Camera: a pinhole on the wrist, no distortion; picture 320 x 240 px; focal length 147.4 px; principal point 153.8 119.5 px. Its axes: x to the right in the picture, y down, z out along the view. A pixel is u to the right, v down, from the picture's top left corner.
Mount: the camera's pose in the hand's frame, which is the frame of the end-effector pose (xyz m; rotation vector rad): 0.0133 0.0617 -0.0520 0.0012 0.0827 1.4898
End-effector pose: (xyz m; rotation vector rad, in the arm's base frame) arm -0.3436 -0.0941 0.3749 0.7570 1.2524 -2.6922
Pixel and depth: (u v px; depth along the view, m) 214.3 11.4 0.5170
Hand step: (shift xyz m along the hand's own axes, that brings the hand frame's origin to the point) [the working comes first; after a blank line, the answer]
In the camera's frame: 0.2122 -0.3792 0.5170

0.4363 0.2680 0.4323
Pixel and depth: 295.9 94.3 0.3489
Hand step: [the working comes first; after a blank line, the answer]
In the camera's frame: 0.3364 -0.0596 0.3489

0.1187 0.4092 0.2745
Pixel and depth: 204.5 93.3 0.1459
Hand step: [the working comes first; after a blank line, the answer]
In the camera's frame: 0.0502 -0.0259 0.1459

0.0512 0.1169 0.0894
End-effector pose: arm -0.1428 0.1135 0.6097 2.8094 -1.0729 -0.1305
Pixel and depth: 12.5 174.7 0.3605
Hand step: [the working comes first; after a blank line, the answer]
In the camera's frame: -0.3456 0.1350 0.3605

-0.1281 -0.2532 0.3333
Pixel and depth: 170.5 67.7 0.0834
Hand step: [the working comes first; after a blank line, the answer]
In the camera's frame: 0.0094 -0.0293 0.0834

0.0479 0.0729 0.0291
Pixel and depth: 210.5 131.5 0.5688
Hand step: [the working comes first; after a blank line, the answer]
In the camera's frame: 0.2188 0.0463 0.5688

0.0163 0.3118 0.5057
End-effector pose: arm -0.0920 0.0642 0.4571 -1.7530 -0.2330 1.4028
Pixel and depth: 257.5 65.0 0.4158
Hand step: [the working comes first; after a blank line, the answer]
In the camera's frame: 0.2925 -0.1537 0.4158

0.2126 0.3612 0.3387
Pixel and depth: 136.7 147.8 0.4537
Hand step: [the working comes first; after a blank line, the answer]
In the camera's frame: -0.0526 0.0871 0.4537

-0.0521 0.0392 0.4078
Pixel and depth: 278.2 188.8 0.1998
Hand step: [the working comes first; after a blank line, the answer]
In the camera's frame: 0.1686 0.0939 0.1998

-0.0558 0.2472 0.1429
